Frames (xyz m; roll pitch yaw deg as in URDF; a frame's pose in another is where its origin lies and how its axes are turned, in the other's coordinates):
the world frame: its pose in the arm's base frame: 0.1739 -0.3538 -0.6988 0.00 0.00 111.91
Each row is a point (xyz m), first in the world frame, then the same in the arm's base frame.
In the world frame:
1: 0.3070 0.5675 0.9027
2: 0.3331 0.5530 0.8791
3: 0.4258 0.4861 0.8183
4: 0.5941 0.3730 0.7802
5: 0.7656 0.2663 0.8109
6: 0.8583 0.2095 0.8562
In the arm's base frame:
1: -0.4672 -0.2807 0.2039
2: -0.4635 -0.2511 0.1803
3: -0.4360 -0.1401 0.1195
4: -0.3938 0.0582 0.0814
5: -0.3588 0.2571 0.1121
6: -0.3407 0.3643 0.1574

